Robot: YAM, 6 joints.
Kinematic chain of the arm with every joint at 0, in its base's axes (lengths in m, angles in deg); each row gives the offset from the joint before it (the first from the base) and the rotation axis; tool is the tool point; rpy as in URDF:
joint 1: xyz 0 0 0.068 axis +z
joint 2: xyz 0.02 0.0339 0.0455 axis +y
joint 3: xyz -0.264 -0.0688 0 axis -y
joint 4: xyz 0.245 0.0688 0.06 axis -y
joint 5: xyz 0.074 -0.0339 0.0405 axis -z
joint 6: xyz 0.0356 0 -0.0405 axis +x
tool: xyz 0 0 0 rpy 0 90 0
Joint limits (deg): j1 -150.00..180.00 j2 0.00..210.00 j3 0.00..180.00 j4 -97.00..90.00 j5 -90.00..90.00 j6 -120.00..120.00
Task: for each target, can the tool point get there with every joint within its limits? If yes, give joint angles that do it. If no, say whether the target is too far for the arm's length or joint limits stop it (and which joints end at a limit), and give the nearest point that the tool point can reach.
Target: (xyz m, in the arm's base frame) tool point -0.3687 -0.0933 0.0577
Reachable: no: joint limits stop it (at a limit: joint 1) | nearest point -0.3687 -0.0356 0.0577 | short by 0.058 m
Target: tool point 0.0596 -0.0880 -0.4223
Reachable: no: joint limits stop it (at a limit: joint 2) | nearest point 0.0720 -0.1063 -0.3598 | short by 0.066 m
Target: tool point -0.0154 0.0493 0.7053
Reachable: yes | joints -34.50 77.01 160.54 -13.53 -63.62 -98.18
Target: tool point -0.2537 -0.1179 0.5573
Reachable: yes | joints 20.38 21.85 101.24 33.75 38.57 56.11
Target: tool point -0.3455 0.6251 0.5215
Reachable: no: too far | nearest point -0.2707 0.4897 0.4306 | short by 0.179 m
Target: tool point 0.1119 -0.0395 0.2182
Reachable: yes | joints -35.72 42.13 29.64 -51.81 -69.37 69.93
